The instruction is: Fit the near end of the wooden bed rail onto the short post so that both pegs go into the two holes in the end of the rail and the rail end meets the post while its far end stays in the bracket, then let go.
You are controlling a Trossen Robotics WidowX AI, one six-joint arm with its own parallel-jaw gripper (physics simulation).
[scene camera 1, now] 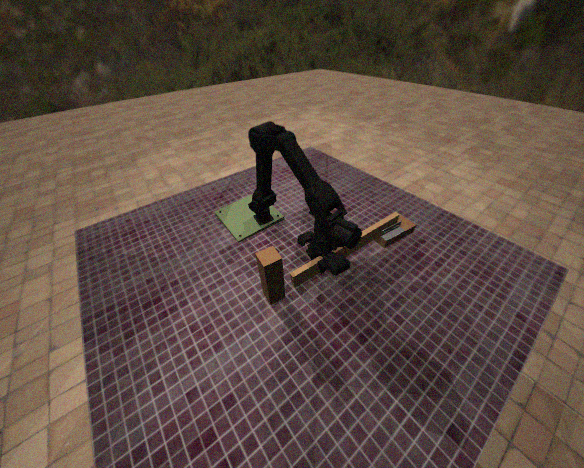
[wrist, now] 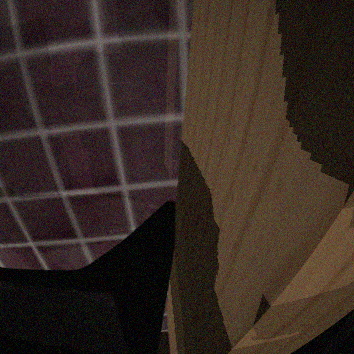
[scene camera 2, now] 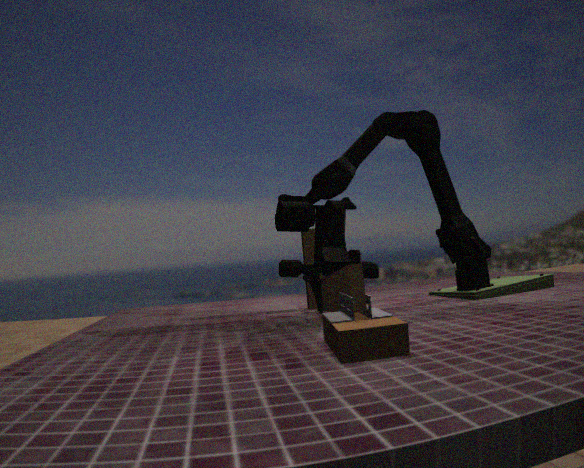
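Pixels of known places: gripper, fingertip midpoint: [scene camera 1: 320,271] [wrist: 194,209]; arm's base, link origin: [scene camera 1: 263,218] [scene camera 2: 475,288].
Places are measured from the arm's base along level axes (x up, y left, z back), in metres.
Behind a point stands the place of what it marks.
Note:
The wooden rail [scene camera 1: 306,272] {y -0.016, x 0.033, z -0.343 m} [scene camera 2: 345,287] {y 0.340, x 0.057, z -0.338 m} [wrist: 250,150] runs from beside the short post to the bracket. Its near end is close to the post [scene camera 1: 272,277] {y -0.131, x 0.108, z -0.356 m} [scene camera 2: 309,240] {y -0.099, x 0.138, z -0.343 m} with a small gap showing in scene camera 1. Its far end is at the grey bracket [scene camera 1: 392,233] {y 0.347, x 0.022, z -0.353 m} [scene camera 2: 346,302] {y 0.359, x 0.039, z -0.342 m}; how deep it sits is unclear. My gripper [scene camera 1: 325,254] [scene camera 2: 320,280] [wrist: 194,209] {y 0.044, x -0.011, z -0.334 m} is shut on the rail between the post and the bracket, with the left finger against its side in the wrist view. The pegs and the end holes are hidden.
The bracket stands on a low wooden block [scene camera 1: 407,224] {y 0.436, x 0.020, z -0.348 m} [scene camera 2: 375,340] {y 0.462, x 0.005, z -0.329 m}. The arm's green base plate [scene camera 1: 235,220] {y -0.104, x -0.001, z 0.048 m} [scene camera 2: 525,282] {y 0.061, x 0.004, z 0.094 m} lies behind the post in scene camera 1. Everything stands on a purple tiled mat [scene camera 1: 225,375] {y -0.321, x -0.016, z -0.464 m} [scene camera 2: 210,400] {y 0.559, x -0.016, z -0.496 m}.

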